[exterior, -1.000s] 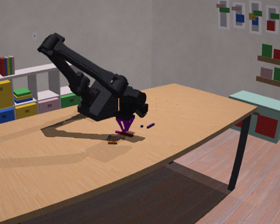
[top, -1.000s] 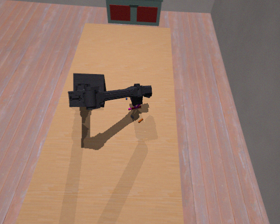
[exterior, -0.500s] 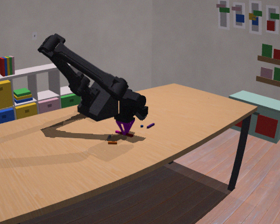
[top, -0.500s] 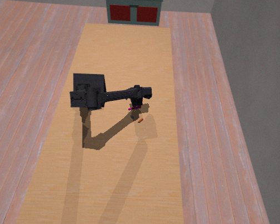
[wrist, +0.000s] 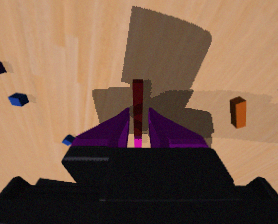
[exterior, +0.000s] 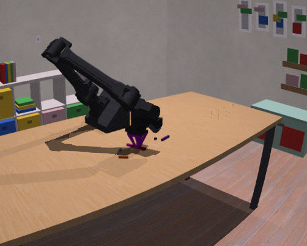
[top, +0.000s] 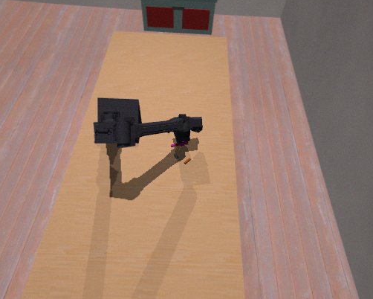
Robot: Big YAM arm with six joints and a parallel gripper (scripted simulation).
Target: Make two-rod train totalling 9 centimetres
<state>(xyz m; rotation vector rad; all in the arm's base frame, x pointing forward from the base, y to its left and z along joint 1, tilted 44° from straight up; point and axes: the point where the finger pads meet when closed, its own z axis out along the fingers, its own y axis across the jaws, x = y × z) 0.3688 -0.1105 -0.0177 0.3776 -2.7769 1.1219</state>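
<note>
Right now the red rod is 10 mm below my hand. Also, from my hand: orange rod 30 mm ahead, 110 mm to the right, 10 mm below; magenta rod 40 mm behind, 10 mm to the right, 10 mm below; grey rod 30 mm behind, 80 mm to the right, 10 mm below.
</note>
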